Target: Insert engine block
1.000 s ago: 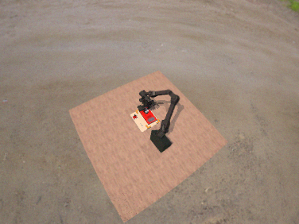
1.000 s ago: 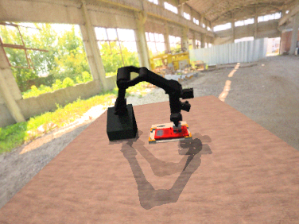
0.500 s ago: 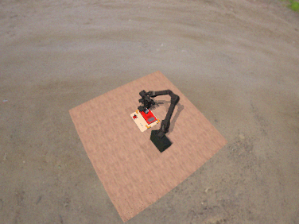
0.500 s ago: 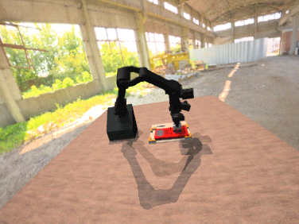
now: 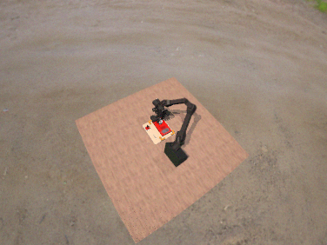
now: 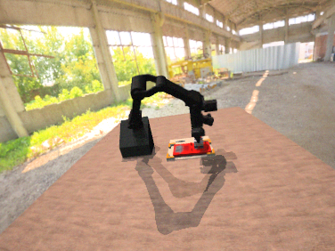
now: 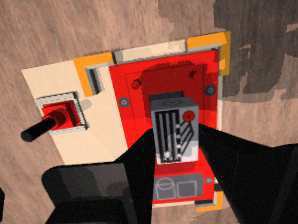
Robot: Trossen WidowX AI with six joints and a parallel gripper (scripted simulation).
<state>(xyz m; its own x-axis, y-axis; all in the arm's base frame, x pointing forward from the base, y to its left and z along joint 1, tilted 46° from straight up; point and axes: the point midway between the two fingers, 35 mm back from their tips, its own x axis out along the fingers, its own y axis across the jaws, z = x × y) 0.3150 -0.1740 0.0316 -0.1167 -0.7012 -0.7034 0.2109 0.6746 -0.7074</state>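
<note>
Now: gripper tip 1 cm above the engine block. Round my gripper tip: cream base plate (4 cm behind, 4 cm to the left, 5 cm below).
</note>
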